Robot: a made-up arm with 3 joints. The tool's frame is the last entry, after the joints. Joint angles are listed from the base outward. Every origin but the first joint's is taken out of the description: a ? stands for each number. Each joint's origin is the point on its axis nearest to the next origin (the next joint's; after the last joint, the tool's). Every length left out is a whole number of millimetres.
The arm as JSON. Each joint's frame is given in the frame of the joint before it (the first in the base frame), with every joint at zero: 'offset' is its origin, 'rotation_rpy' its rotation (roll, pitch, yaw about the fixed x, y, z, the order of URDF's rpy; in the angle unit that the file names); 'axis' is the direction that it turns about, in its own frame. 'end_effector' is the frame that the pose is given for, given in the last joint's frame.
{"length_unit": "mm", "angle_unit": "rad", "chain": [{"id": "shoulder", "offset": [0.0, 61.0, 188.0], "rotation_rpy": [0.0, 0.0, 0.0], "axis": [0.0, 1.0, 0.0]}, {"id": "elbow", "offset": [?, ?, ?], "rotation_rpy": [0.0, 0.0, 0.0], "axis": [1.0, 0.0, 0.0]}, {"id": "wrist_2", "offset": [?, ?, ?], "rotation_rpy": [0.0, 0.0, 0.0], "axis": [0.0, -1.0, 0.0]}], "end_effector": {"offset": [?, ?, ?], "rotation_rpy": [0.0, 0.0, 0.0]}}
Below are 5 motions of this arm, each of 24 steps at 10 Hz.
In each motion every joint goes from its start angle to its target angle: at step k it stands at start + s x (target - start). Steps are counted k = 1, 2, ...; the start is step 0. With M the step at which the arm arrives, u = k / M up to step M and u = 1 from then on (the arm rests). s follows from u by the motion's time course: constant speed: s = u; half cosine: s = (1 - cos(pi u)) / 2; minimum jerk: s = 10 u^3 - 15 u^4 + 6 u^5.
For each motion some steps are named. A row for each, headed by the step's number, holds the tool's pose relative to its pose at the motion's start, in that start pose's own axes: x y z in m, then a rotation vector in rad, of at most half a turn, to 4 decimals.
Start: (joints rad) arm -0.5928 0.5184 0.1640
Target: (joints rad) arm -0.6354 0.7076 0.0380
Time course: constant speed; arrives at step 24
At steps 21, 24:
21: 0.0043 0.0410 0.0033 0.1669 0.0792 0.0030
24: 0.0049 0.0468 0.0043 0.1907 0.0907 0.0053

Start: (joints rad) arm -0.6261 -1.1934 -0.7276
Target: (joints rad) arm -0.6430 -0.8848 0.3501
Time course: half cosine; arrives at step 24
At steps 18, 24:
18: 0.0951 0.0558 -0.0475 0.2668 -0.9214 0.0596
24: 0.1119 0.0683 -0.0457 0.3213 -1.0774 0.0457

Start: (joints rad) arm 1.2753 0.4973 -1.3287
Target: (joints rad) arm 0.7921 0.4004 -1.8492
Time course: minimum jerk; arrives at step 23
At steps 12, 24:
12: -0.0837 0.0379 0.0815 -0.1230 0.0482 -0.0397
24: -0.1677 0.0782 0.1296 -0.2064 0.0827 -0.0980

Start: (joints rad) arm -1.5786 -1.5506 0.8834
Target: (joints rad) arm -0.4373 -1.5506 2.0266
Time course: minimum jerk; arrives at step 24
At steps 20, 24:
20: -0.0659 0.4082 0.1561 1.1401 -0.9627 0.1561
24: -0.0733 0.4178 0.1707 1.1887 -0.9884 0.1383

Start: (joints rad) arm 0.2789 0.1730 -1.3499
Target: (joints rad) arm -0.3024 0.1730 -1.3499
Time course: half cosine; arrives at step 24
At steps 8, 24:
8: -0.0366 0.0075 0.0332 -0.0244 -0.1432 0.0055
24: -0.1692 0.0325 0.0960 -0.0976 -0.5726 0.0219

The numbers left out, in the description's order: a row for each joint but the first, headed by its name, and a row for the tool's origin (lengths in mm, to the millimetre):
elbow: 368.0 0.0 -97.0
wrist_2: 0.0 -99.0 -138.0
tool: -78.0 0.0 -65.0

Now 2 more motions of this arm.
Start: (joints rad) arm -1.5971 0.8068 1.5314
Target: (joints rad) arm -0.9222 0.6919 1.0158
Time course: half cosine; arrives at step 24
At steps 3, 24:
3: -0.0087 -0.0088 0.0096 -0.0187 0.0374 0.0035
24: -0.1337 -0.1447 0.3414 -0.4878 0.9999 -0.0300

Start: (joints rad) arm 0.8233 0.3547 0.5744
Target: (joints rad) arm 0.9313 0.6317 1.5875
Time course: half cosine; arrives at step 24
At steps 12, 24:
12: 0.0082 0.0266 -0.0447 0.0780 -0.4565 -0.1180
24: 0.0269 0.0470 -0.0661 0.0879 -0.9108 -0.2778

